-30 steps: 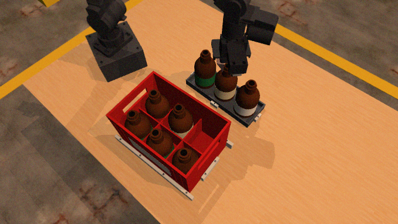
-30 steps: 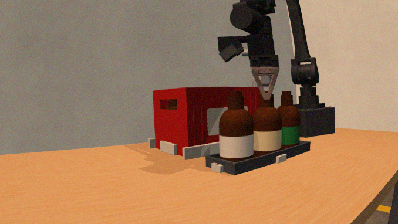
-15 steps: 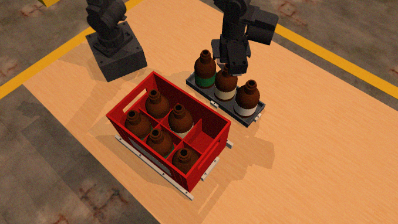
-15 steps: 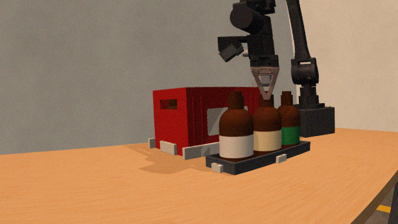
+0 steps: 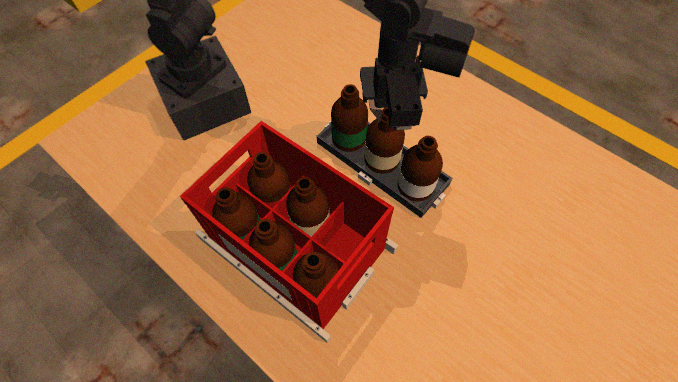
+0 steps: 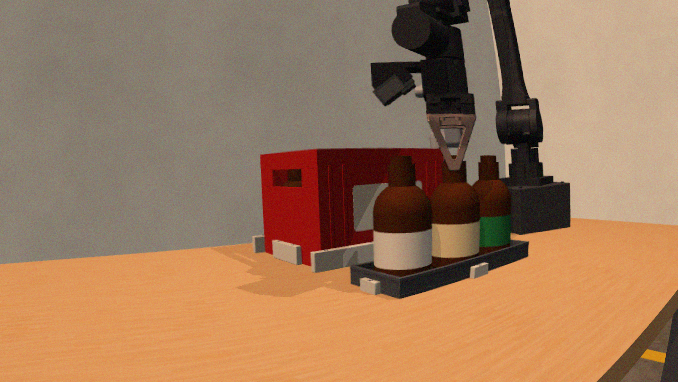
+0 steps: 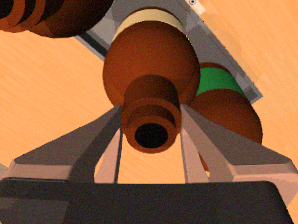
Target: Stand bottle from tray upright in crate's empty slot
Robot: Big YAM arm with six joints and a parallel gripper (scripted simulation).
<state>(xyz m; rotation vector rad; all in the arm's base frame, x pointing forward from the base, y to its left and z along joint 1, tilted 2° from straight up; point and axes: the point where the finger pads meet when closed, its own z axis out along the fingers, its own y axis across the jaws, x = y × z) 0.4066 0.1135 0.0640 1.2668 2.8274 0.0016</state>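
My hand is 140 mm above the dark tray. Round my hand: red crate (20 mm behind, 250 mm to the right, 60 mm below).
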